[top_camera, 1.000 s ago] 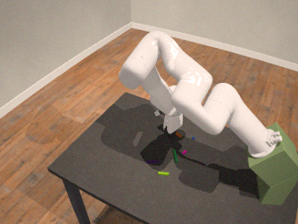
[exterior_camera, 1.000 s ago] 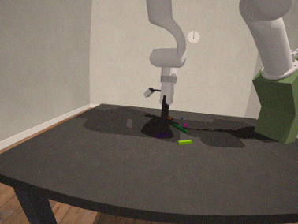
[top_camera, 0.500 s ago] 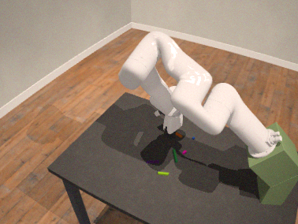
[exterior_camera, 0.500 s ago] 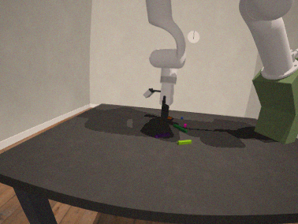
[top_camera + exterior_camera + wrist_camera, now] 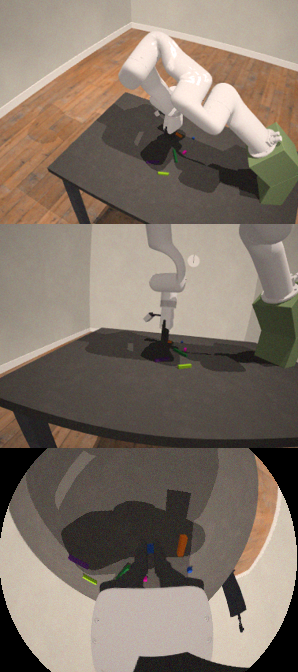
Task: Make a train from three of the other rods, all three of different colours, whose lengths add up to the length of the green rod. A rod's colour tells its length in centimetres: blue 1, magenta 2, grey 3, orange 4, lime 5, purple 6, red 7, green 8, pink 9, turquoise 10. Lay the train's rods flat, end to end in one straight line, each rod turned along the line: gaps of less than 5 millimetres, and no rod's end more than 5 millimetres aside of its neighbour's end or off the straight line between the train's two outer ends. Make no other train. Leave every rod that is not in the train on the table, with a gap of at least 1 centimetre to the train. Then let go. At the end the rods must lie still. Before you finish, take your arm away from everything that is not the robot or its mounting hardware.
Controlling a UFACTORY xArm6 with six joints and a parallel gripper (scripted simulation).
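Now: hand 5 cm to the left of the orange rod, 3 cm above it and 1 cm past it. Also, from my hand: purple rod (18 cm to the left, 3 cm below, 2 cm behind); green rod (8 cm to the left, 8 cm behind, 3 cm below); magenta rod (10 cm behind, 4 cm to the left, 3 cm below).
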